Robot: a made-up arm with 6 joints. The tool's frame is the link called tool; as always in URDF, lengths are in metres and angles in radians.
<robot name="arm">
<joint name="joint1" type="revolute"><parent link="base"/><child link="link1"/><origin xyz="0 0 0.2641" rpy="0 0 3.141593"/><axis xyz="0 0 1"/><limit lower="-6.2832" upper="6.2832"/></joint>
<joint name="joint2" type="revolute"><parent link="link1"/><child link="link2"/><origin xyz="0 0 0" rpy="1.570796 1.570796 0"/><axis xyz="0 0 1"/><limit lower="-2.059" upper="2.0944"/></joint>
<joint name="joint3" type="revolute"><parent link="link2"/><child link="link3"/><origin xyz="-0.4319 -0.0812 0" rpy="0 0 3.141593"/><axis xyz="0 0 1"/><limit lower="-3.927" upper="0.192"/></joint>
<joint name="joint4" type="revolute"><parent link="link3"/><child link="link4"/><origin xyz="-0.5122 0.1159 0" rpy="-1.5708 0 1.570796"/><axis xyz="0 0 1"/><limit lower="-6.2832" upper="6.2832"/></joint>
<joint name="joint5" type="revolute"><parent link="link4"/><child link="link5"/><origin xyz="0 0 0" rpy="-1.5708 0 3.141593"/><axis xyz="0 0 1"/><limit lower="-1.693" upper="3.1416"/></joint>
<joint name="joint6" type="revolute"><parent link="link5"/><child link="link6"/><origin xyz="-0.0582 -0.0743 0" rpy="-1.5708 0 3.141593"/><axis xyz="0 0 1"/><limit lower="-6.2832" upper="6.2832"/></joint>
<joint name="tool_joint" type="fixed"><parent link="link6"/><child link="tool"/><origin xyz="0 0 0"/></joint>
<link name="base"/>
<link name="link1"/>
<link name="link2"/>
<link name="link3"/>
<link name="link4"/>
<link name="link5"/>
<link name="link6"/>
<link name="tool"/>
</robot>
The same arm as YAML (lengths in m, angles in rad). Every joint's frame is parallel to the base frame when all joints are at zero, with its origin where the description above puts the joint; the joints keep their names.
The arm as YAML. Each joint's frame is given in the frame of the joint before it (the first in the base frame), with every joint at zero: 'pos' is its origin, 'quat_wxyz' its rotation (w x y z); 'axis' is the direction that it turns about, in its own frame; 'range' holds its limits. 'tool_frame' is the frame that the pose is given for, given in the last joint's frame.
length_unit: m
angle_unit: rad
joints:
  - joint: joint1
    pos: [0.0, 0.0, 0.2641]
    quat_wxyz: [1.0, 0.0, 0.0, 0.0]
    axis: "+z"
    range: [-6.2832, 6.2832]
  - joint: joint2
    pos: [0.0, 0.0, 0.0]
    quat_wxyz: [1.0, 0.0, 0.0, 0.0]
    axis: "+y"
    range: [-2.059, 2.0944]
  - joint: joint3
    pos: [0.0812, 0.0, 0.4319]
    quat_wxyz: [1.0, 0.0, 0.0, 0.0]
    axis: "+y"
    range: [-3.927, 0.192]
  - joint: joint4
    pos: [0.1159, 0.0, -0.5122]
    quat_wxyz: [1.0, 0.0, 0.0, 0.0]
    axis: "-z"
    range: [-6.2832, 6.2832]
  - joint: joint5
    pos: [0.0, 0.0, 0.0]
    quat_wxyz: [1.0, 0.0, 0.0, 0.0]
    axis: "+y"
    range: [-1.693, 3.1416]
  - joint: joint6
    pos: [0.0582, 0.0, -0.0743]
    quat_wxyz: [1.0, 0.0, 0.0, 0.0]
    axis: "-z"
    range: [-6.2832, 6.2832]
tool_frame:
  pos: [0.0, 0.0, 0.0]
  quat_wxyz: [0.000002, 0.999984, 0.0, 0.0]

